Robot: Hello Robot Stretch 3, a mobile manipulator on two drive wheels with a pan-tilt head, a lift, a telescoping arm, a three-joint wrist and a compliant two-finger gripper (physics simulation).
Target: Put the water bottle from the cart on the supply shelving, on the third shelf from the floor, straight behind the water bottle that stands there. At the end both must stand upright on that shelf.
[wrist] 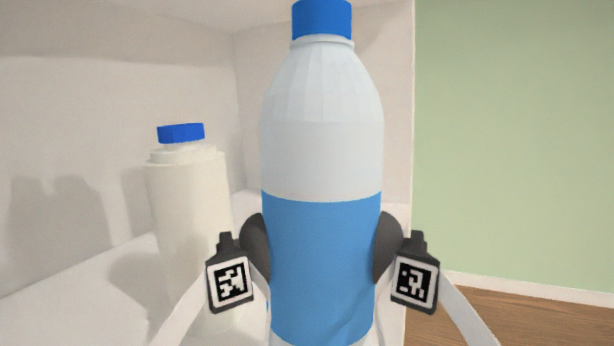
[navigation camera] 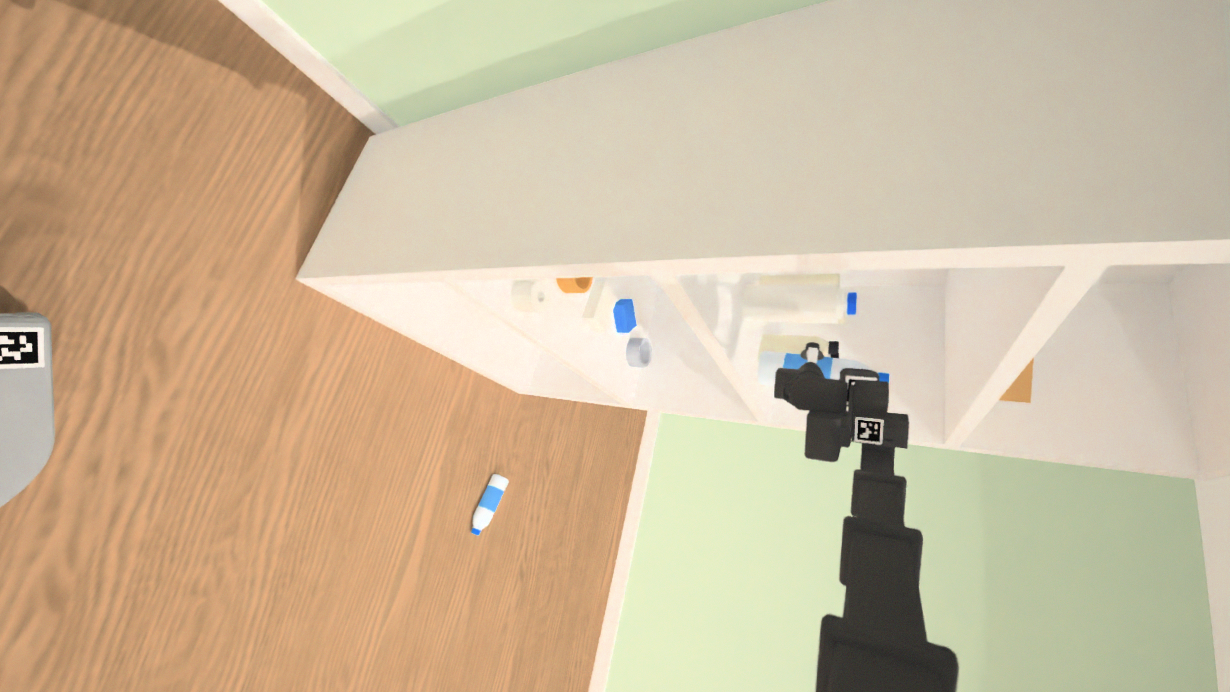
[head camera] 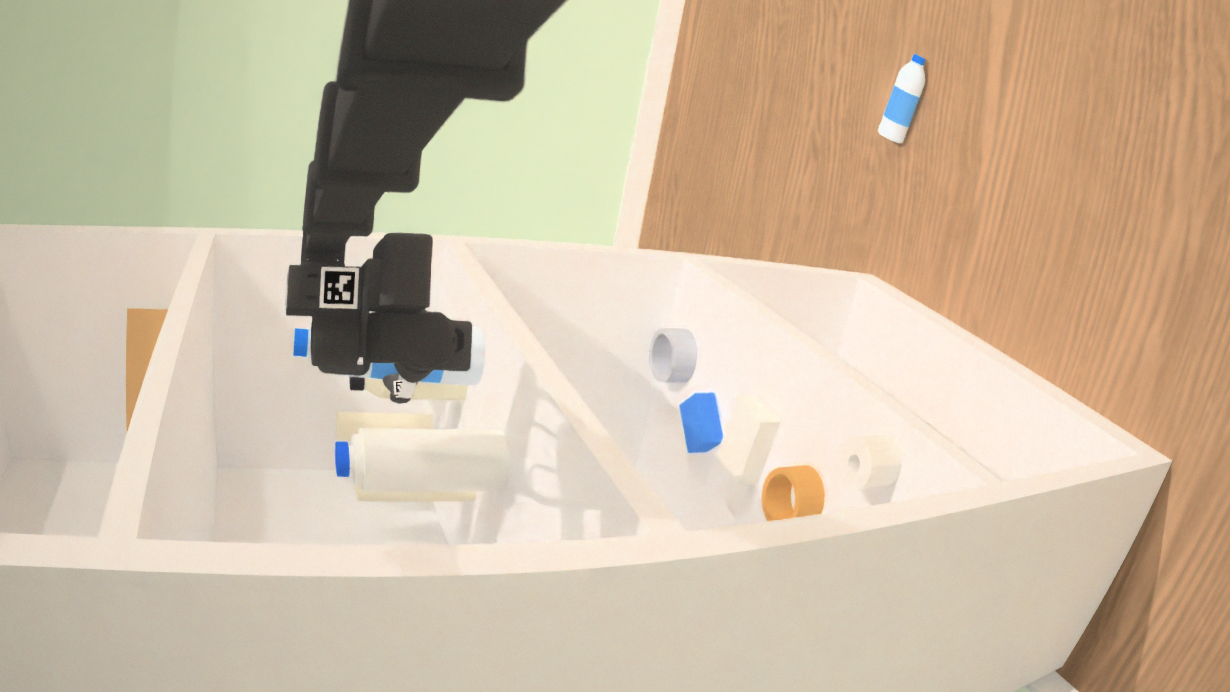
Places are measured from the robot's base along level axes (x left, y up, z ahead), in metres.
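Pixels of known places: gripper, fingertip midpoint: [wrist: 320, 236].
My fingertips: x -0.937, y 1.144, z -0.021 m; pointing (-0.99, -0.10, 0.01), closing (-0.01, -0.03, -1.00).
Note:
Behind a point stands the place of what it marks.
My gripper [head camera: 405, 380] [navigation camera: 809, 364] @(x -0.937, y 1.144, z -0.021 m) [wrist: 320, 236] @(x -0.937, y 1.144, z -0.021 m) is shut on a water bottle with a blue cap and label [head camera: 430, 376] @(x -0.905, y 1.116, z 0.006 m) [navigation camera: 795, 363] @(x -0.897, y 1.123, z -0.003 m) [wrist: 322, 150] @(x -0.895, y 1.205, z -0.024 m). The bottle is upright, in the bay above the third shelf board [head camera: 561, 391] @(x -0.877, y 0.976, z 0.020 m) [navigation camera: 713, 348] @(x -0.883, y 0.974, z 0.017 m) of the supply shelving [head camera: 516, 628] @(x -0.624, y 1.112, z 0.201 m) [navigation camera: 688, 172] @(x -0.661, y 0.997, z 0.283 m). The arm and wrist partly hide it, and whether its base touches the board cannot be told. Another water bottle [head camera: 901, 105] @(x -1.229, y 0.055, z -0.596 m) [navigation camera: 490, 501] @(x -1.225, y 0.055, z -0.602 m) lies on its side on the wooden floor. No standing water bottle shows behind the held one. The cart does not show.
A cream bottle with a blue cap [head camera: 430, 460] @(x -1.016, y 1.093, z 0.109 m) [navigation camera: 799, 303] @(x -1.015, y 1.108, z 0.112 m) [wrist: 190, 210] @(x -1.018, y 1.134, z 0.098 m) stands beside the held bottle. A cream item with a black cap [head camera: 356, 383] @(x -1.228, y 1.162, z 0.022 m) is partly hidden behind it. The shelf below holds a grey ring [head camera: 679, 354] @(x -1.342, y 0.571, z -0.035 m) [navigation camera: 645, 352] @(x -1.429, y 0.563, z -0.035 m), a blue box [head camera: 701, 421] @(x -1.260, y 0.571, z 0.080 m) [navigation camera: 625, 315] @(x -1.260, y 0.573, z 0.085 m) and other items.

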